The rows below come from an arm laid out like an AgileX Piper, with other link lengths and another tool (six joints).
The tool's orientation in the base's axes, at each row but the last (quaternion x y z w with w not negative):
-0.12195, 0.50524, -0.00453, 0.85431
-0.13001, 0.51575, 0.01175, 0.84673
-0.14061, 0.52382, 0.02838, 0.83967
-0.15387, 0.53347, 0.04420, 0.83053
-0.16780, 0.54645, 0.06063, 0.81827
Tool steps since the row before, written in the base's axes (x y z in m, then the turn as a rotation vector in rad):
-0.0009, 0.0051, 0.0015, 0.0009, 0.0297, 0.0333
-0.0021, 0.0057, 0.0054, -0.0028, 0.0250, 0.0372
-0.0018, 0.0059, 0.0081, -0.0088, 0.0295, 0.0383
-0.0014, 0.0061, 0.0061, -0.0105, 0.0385, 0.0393
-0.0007, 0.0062, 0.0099, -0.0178, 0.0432, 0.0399
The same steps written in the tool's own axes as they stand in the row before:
-0.0024, 0.0047, 0.0010, -0.0322, 0.0216, 0.0221
-0.0064, 0.0047, 0.0018, -0.0368, 0.0168, 0.0195
-0.0086, 0.0043, 0.0033, -0.0409, 0.0221, 0.0159
-0.0066, 0.0048, 0.0030, -0.0433, 0.0308, 0.0176
-0.0099, 0.0039, 0.0049, -0.0472, 0.0372, 0.0130

